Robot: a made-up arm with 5 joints.
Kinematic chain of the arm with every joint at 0, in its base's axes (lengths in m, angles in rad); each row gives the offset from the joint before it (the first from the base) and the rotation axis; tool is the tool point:
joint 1: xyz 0 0 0.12 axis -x
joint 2: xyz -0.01 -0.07 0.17 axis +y
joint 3: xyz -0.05 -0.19 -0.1 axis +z
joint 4: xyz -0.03 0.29 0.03 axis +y
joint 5: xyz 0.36 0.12 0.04 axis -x
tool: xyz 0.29 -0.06 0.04
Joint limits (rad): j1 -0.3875..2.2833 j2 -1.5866..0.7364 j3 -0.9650..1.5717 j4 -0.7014..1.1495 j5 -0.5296..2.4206
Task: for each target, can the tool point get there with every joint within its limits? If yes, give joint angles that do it. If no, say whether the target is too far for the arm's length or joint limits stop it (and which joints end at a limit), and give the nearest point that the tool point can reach.
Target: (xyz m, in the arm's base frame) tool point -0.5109 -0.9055 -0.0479
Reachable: no: joint limits stop it (at a limit: joint 3, joint 4, joint 5) | nearest point -0.3583 -0.5786 0.0127 | short by 0.366 m
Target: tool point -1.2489 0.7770 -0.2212
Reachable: no: too far | nearest point -0.6000 0.4562 -0.0803 | short by 0.737 m
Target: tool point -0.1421 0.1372 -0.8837
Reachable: no: joint limits stop it (at a limit: joint 1, joint 2, joint 5) | nearest point -0.1250 0.1828 -0.5645 | short by 0.323 m
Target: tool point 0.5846 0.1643 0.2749
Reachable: yes | joints -0.0149 -0.3983 0.0340 0.4421 0.9307
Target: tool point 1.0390 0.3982 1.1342
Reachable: no: too far | nearest point 0.6227 0.2684 0.8037 | short by 0.547 m
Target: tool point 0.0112 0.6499 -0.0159
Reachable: yes | joints 1.1784 -1.0828 0.3431 -0.2229 1.8398
